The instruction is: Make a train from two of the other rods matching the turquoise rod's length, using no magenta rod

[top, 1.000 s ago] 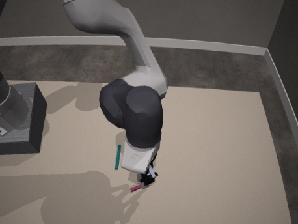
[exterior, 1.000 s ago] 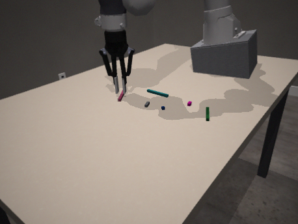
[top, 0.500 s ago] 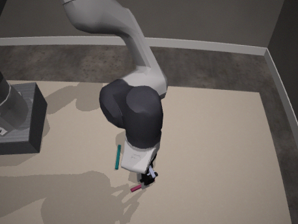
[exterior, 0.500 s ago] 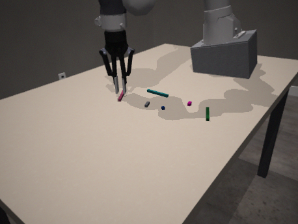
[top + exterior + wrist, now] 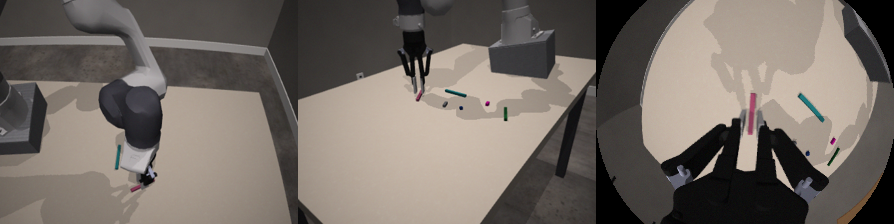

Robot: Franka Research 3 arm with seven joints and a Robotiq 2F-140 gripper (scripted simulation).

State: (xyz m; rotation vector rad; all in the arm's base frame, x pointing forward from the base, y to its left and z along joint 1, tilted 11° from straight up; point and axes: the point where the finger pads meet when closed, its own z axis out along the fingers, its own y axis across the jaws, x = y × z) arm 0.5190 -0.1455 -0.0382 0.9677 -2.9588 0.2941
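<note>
Now: the pink rod 50 mm below my hand. From my hand the other things lie so: blue rod: 20 mm behind, 200 mm to the left, 50 mm below; turquoise rod: 100 mm behind, 100 mm to the left, 50 mm below; grey rod: 140 mm to the left, 50 mm below.
</note>
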